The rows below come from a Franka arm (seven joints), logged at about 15 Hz.
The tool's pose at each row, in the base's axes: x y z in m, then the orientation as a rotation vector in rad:
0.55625, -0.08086, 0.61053, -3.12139, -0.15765, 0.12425
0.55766, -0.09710, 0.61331, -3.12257, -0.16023, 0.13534
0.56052, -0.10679, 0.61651, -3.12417, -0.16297, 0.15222
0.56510, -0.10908, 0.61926, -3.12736, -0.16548, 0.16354
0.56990, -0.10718, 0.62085, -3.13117, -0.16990, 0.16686
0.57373, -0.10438, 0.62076, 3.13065, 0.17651, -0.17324
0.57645, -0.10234, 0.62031, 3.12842, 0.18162, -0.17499
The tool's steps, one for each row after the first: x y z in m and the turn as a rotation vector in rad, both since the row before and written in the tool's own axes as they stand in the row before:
-0.00046, 0.01625, -0.00304, -0.00147, -0.00714, -0.00149
0.00157, 0.00988, -0.00351, -0.00203, -0.01085, -0.00152
0.00403, 0.00271, -0.00319, -0.00357, -0.00731, -0.00127
0.00478, -0.00140, -0.00208, -0.00423, -0.00221, -0.00245
0.00410, -0.00237, -0.00033, -0.00257, -0.00421, -0.00408
0.00296, -0.00172, 0.00013, -0.00195, -0.00129, -0.00323

